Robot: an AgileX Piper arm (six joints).
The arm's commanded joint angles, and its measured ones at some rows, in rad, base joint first. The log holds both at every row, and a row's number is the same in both.
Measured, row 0:
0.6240, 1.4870, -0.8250, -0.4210, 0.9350, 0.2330
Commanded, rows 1 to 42:
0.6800, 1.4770, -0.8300, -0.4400, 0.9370, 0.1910
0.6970, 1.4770, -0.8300, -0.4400, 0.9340, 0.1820
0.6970, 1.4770, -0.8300, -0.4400, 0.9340, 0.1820
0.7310, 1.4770, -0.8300, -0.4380, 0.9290, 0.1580
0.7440, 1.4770, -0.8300, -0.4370, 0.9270, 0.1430
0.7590, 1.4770, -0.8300, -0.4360, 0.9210, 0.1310
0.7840, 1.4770, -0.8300, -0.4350, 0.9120, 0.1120
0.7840, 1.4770, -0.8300, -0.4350, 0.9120, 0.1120
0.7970, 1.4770, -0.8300, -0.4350, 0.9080, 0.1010
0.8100, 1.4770, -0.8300, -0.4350, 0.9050, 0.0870
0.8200, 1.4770, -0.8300, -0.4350, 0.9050, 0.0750
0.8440, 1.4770, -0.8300, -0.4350, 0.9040, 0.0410
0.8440, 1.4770, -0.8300, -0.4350, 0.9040, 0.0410
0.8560, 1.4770, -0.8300, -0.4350, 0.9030, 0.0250
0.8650, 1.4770, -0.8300, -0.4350, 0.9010, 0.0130
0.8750, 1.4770, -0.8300, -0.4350, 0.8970, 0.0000
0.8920, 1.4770, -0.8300, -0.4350, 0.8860, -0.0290
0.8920, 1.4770, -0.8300, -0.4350, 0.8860, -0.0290
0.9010, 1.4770, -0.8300, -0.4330, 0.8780, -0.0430
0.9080, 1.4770, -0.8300, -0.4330, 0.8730, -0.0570
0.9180, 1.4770, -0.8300, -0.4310, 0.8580, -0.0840
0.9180, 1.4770, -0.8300, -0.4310, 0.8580, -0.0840
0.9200, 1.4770, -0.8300, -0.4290, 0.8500, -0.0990
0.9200, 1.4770, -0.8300, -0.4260, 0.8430, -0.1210
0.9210, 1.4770, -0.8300, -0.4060, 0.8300, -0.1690
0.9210, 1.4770, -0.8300, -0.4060, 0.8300, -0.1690
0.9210, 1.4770, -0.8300, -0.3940, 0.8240, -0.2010
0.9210, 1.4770, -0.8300, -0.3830, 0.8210, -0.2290
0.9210, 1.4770, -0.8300, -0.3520, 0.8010, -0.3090
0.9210, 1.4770, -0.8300, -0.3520, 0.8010, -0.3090
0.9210, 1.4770, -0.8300, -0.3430, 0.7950, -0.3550
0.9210, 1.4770, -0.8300, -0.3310, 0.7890, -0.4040
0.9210, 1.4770, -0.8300, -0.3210, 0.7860, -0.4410
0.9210, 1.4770, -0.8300, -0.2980, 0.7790, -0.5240
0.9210, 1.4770, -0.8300, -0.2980, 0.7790, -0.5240
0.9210, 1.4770, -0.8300, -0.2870, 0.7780, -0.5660
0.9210, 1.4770, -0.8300, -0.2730, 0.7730, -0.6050
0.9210, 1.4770, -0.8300, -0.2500, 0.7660, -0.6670
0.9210, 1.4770, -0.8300, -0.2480, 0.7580, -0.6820
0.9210, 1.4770, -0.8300, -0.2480, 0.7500, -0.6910
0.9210, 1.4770, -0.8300, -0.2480, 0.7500, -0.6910
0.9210, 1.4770, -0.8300, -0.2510, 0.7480, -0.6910
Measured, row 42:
0.9160, 1.4870, -0.8250, -0.2430, 0.7700, -0.6560
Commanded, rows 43 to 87:
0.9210, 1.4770, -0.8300, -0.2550, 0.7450, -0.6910
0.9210, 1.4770, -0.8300, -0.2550, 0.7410, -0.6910
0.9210, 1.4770, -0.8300, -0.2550, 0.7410, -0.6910
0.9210, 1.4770, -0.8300, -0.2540, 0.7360, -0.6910
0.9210, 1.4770, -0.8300, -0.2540, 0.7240, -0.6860
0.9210, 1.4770, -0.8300, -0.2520, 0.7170, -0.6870
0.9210, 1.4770, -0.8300, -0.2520, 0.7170, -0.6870
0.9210, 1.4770, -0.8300, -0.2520, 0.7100, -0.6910
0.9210, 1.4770, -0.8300, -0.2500, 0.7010, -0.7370
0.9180, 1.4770, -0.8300, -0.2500, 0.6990, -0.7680
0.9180, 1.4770, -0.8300, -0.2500, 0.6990, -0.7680
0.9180, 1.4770, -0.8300, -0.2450, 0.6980, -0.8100
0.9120, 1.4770, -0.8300, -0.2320, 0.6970, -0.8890
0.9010, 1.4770, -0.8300, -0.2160, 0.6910, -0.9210
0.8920, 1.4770, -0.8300, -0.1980, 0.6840, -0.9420
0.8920, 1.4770, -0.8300, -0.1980, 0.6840, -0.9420
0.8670, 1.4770, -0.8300, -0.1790, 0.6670, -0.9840
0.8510, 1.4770, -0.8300, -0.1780, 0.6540, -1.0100
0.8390, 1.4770, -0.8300, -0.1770, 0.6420, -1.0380
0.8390, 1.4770, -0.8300, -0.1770, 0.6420, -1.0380
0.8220, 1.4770, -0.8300, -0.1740, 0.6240, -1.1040
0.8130, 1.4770, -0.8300, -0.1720, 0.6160, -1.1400
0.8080, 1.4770, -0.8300, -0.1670, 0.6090, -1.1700
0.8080, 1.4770, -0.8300, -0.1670, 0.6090, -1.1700
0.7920, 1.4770, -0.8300, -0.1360, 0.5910, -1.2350
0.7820, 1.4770, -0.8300, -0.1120, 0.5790, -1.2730
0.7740, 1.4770, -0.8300, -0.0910, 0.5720, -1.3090
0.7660, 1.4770, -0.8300, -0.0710, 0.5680, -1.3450
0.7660, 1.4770, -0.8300, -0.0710, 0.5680, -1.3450
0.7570, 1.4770, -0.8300, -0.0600, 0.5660, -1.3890
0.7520, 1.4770, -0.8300, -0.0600, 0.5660, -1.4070
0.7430, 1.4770, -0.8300, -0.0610, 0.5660, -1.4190
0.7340, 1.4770, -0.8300, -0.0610, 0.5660, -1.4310
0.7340, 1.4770, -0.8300, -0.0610, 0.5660, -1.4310
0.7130, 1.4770, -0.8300, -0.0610, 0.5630, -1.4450
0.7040, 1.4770, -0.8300, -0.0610, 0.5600, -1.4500
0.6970, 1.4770, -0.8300, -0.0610, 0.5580, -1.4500
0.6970, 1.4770, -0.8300, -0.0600, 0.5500, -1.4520
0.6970, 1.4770, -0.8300, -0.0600, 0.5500, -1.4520
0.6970, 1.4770, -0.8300, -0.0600, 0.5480, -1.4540
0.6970, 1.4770, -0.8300, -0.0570, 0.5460, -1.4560
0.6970, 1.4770, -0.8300, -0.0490, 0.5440, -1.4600
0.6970, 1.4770, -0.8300, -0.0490, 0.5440, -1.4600
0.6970, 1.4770, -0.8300, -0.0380, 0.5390, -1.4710
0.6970, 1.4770, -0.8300, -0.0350, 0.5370, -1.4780
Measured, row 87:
0.7000, 1.4870, -0.8250, -0.0470, 0.5670, -1.4450
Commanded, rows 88 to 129:
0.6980, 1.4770, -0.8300, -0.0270, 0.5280, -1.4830
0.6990, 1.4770, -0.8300, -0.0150, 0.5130, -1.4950
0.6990, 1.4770, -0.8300, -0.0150, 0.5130, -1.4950
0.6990, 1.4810, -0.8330, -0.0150, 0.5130, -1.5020
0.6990, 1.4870, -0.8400, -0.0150, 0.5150, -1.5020
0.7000, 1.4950, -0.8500, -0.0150, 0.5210, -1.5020
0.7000, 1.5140, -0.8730, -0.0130, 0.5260, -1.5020
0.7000, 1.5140, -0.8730, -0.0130, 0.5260, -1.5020
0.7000, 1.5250, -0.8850, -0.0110, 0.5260, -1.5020
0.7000, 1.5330, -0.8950, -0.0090, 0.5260, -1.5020
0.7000, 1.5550, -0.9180, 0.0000, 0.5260, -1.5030
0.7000, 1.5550, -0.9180, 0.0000, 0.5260, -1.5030
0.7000, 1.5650, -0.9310, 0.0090, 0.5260, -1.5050
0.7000, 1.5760, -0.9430, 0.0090, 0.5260, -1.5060
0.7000, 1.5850, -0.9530, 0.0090, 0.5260, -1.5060
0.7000, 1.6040, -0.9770, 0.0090, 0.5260, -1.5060
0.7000, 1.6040, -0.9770, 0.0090, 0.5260, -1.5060
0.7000, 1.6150, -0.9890, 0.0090, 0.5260, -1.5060
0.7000, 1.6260, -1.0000, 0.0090, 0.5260, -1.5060
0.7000, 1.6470, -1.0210, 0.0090, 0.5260, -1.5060
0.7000, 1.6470, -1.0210, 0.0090, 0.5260, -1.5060
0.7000, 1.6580, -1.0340, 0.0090, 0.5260, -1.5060
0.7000, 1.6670, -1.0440, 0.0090, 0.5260, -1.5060
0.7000, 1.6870, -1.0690, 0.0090, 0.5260, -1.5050
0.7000, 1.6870, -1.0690, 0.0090, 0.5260, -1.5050
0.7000, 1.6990, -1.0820, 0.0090, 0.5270, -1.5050
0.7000, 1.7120, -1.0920, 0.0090, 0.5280, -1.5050
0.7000, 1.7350, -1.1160, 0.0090, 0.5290, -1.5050
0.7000, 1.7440, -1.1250, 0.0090, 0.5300, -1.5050
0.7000, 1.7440, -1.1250, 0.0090, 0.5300, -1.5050
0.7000, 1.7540, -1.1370, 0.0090, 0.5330, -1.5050
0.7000, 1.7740, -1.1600, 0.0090, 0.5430, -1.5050
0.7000, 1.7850, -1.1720, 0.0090, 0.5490, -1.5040
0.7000, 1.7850, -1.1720, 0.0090, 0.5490, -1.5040
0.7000, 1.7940, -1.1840, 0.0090, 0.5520, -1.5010
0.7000, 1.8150, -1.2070, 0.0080, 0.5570, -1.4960
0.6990, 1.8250, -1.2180, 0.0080, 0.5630, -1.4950
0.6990, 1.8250, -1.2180, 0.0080, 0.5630, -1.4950
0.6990, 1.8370, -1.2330, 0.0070, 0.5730, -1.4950
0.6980, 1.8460, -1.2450, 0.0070, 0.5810, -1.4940
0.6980, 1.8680, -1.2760, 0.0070, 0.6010, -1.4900
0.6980, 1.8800, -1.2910, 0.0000, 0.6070, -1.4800
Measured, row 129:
0.7010, 1.8600, -1.2480, 0.0000, 0.5990, -1.4900
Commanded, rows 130 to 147:
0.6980, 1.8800, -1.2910, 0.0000, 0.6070, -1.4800
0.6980, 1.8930, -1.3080, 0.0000, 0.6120, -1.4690
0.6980, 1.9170, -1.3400, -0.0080, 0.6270, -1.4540
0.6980, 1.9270, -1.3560, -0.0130, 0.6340, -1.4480
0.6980, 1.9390, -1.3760, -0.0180, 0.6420, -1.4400
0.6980, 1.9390, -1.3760, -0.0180, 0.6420, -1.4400
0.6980, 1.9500, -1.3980, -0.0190, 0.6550, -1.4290
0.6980, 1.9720, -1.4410, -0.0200, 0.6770, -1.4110
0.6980, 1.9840, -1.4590, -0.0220, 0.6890, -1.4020
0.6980, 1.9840, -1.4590, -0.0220, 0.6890, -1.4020
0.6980, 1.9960, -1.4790, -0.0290, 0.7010, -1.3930
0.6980, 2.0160, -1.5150, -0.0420, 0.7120, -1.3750
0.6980, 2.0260, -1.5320, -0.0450, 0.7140, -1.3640
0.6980, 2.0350, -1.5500, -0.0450, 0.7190, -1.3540
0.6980, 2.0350, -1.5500, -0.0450, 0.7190, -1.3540
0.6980, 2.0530, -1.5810, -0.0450, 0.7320, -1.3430
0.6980, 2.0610, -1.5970, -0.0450, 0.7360, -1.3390
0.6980, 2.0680, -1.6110, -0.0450, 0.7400, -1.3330
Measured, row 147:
0.7010, 2.0560, -1.5680, -0.0370, 0.7360, -1.3540
